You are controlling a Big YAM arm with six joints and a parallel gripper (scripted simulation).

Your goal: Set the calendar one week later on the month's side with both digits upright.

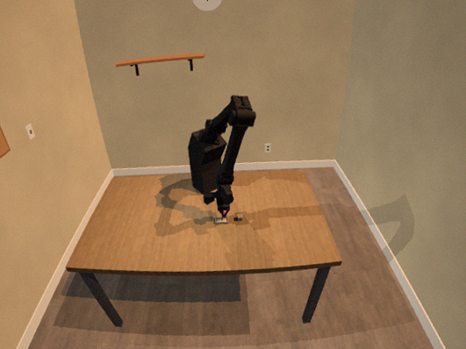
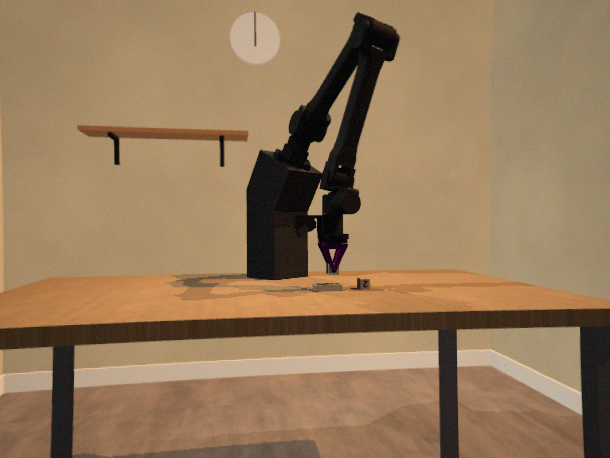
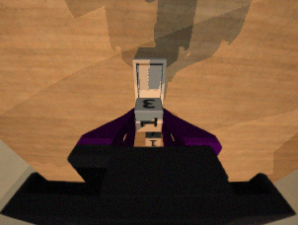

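The tray is 2 cm to the right of my hand and 5 cm below it.
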